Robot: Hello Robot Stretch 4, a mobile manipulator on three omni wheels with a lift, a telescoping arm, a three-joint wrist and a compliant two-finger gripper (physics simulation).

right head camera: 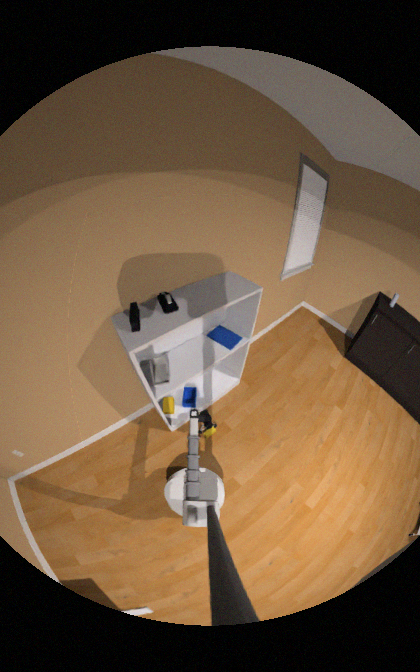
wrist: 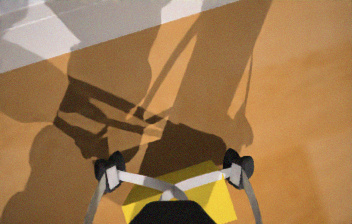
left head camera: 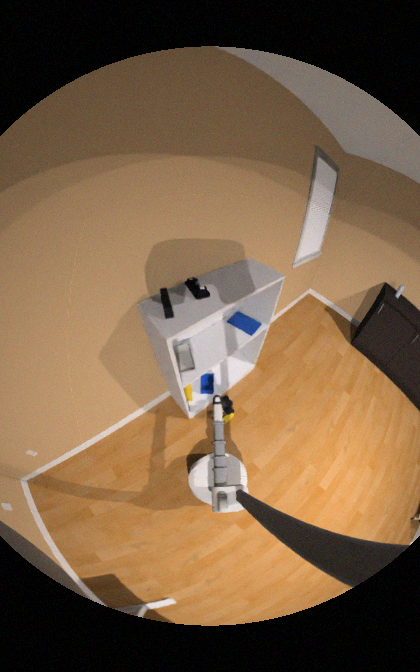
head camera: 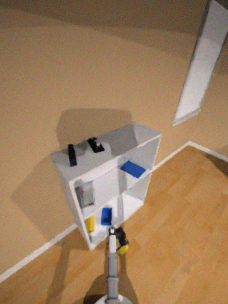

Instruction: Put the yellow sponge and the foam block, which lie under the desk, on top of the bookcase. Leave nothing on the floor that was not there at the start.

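Places are measured from the robot's base along level axes (x back, y right, z up), in metres.
Pixels of known places: gripper, fingertip midpoint: [wrist: 174,162] [head camera: 121,246].
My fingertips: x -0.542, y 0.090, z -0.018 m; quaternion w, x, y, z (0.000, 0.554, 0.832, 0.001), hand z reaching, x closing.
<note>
Behind a point stands the place of what it marks.
The yellow sponge [head camera: 123,249] {x -0.505, y 0.107, z 0.034 m} [left head camera: 228,417] [right head camera: 210,432] [wrist: 216,196] {x -0.538, y 0.134, z 0.034 m} lies on the floor in front of the bookcase [head camera: 120,142] {x -0.870, y 0.060, z 1.032 m} [left head camera: 230,282] [right head camera: 207,297]. My gripper [head camera: 122,245] {x -0.542, y 0.090, z -0.018 m} [wrist: 174,162] {x -0.542, y 0.090, z -0.018 m} is open and low over it. In the wrist view its two dark fingertips stand wide apart, on either side of the sponge, and do not close on it. The palm hides the sponge's near part. Two black objects [head camera: 72,155] {x -0.653, y -0.220, z 1.086 m} [head camera: 96,145] {x -0.767, y -0.099, z 1.076 m} stand on top of the bookcase. I cannot identify the foam block in these views.
A blue bin [head camera: 106,216] {x -0.810, y -0.067, z 0.074 m} [left head camera: 207,384] [right head camera: 189,396] and a yellow object [head camera: 90,224] {x -0.706, y -0.231, z 0.117 m} [left head camera: 188,392] [right head camera: 168,405] are on the bookcase's bottom shelf. A blue slab [head camera: 133,169] {x -1.008, y 0.212, z 0.624 m} and a grey box [head camera: 87,194] {x -0.719, y -0.202, z 0.628 m} are on the shelf above. A dark cabinet [left head camera: 387,330] stands at the right.
</note>
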